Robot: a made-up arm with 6 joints. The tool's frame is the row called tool. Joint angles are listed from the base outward.
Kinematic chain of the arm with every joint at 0, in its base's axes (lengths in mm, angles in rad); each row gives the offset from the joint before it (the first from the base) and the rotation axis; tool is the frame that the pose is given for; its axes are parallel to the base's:
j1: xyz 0 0 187.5 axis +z
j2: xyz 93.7 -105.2 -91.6 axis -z
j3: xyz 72.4 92.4 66 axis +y
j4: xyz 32 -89.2 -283.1 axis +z
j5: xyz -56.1 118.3 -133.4 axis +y
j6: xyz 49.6 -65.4 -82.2 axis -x
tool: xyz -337 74.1 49.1
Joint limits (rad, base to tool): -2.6..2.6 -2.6..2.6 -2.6..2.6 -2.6..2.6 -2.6..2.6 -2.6..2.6
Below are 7 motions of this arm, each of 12 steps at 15 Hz.
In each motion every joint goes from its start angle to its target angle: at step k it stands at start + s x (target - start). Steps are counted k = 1, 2, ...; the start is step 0. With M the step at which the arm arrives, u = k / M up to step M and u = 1 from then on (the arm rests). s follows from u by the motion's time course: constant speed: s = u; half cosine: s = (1 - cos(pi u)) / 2; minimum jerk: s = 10 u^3 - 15 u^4 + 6 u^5.
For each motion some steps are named. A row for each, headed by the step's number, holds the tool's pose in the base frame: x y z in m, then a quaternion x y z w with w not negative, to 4 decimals.
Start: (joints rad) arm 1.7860 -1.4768 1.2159 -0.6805 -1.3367 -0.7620
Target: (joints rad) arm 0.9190 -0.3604 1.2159 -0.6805 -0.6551 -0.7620
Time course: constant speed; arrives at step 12
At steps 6, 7, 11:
6: 0.3429 -0.4958 0.0189 -0.0065 0.0819 0.8145 0.5743
7: 0.2418 -0.5331 0.0319 -0.0170 0.0952 0.7515 0.6526
11: -0.1603 -0.4843 0.0819 -0.0337 0.1668 0.4295 0.8869

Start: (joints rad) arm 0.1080 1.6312 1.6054 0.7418 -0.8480 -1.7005
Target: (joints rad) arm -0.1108 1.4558 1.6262 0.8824 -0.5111 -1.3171
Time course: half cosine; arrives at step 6
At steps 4, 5, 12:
4: -0.1258 0.3834 0.3650 0.8890 -0.2310 -0.3639 0.1545
5: -0.1360 0.3636 0.3721 0.8959 -0.1958 -0.3607 0.1699
12: -0.1397 0.3563 0.3744 0.8982 -0.1830 -0.3589 0.1758

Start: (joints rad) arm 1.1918 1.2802 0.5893 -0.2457 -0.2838 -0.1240
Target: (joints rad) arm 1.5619 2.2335 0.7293 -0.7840 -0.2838 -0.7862
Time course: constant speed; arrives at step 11
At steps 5, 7, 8, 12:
5: -0.1691 0.4405 -0.1093 0.1151 0.1098 -0.4134 0.8966
7: -0.1165 0.4866 -0.1050 0.1457 0.0804 -0.5043 0.8474
8: -0.0891 0.5059 -0.1036 0.1584 0.0627 -0.5470 0.8196
12: -0.0046 0.5493 -0.1023 0.1843 -0.0001 -0.6629 0.7256

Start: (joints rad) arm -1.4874 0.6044 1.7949 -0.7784 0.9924 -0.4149
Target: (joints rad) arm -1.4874 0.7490 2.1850 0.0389 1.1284 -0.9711
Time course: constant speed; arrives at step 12
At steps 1, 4, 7, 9, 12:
1: 0.1315 -0.1422 0.2720 -0.6691 -0.5000 0.4090 0.3675
4: 0.0789 -0.1549 0.3169 -0.7124 -0.4778 0.3409 0.3846
7: 0.0208 -0.1618 0.3473 -0.7477 -0.4547 0.2649 0.4050
9: -0.0185 -0.1624 0.3597 -0.7661 -0.4393 0.2105 0.4192
12: -0.0752 -0.1563 0.3675 -0.7856 -0.4169 0.1245 0.4399

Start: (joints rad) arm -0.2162 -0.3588 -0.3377 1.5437 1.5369 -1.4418
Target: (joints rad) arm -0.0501 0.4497 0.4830 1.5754 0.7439 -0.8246
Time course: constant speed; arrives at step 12
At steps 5, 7, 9, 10, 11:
5: 0.1243 -0.2751 0.0157 0.0386 0.6583 0.2095 0.7219
7: 0.0732 -0.3028 0.0047 0.1062 0.6635 0.2513 0.6967
9: 0.0132 -0.3179 -0.0052 0.1822 0.6504 0.2878 0.6789
10: -0.0194 -0.3197 -0.0094 0.2221 0.6371 0.3031 0.6730
11: -0.0534 -0.3174 -0.0128 0.2628 0.6192 0.3161 0.6690

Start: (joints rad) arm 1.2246 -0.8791 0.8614 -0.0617 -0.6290 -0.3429
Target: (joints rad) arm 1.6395 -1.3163 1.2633 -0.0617 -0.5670 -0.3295
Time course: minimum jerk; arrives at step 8
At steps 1, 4, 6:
1: 0.3020 -0.4722 -0.0368 -0.0266 0.1853 0.8346 0.5181
4: 0.5038 -0.3487 0.0925 -0.1706 0.2010 0.9003 0.3462
6: 0.6081 -0.1786 0.1996 -0.2899 0.1735 0.9200 0.1989

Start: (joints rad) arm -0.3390 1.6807 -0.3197 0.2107 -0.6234 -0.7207
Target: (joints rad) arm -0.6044 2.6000 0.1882 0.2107 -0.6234 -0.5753
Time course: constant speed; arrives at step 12
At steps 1, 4, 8, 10, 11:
1: 0.0798 -0.1176 -0.4712 -0.1623 -0.4668 -0.6056 0.6237
4: 0.1351 -0.0794 -0.4542 -0.1833 -0.4196 -0.7267 0.5121
8: 0.2342 -0.0937 -0.4164 -0.1943 -0.3600 -0.8504 0.3309
10: 0.2805 -0.1314 -0.3913 -0.1932 -0.3333 -0.8937 0.2300
11: 0.3001 -0.1575 -0.3773 -0.1912 -0.3210 -0.9104 0.1778

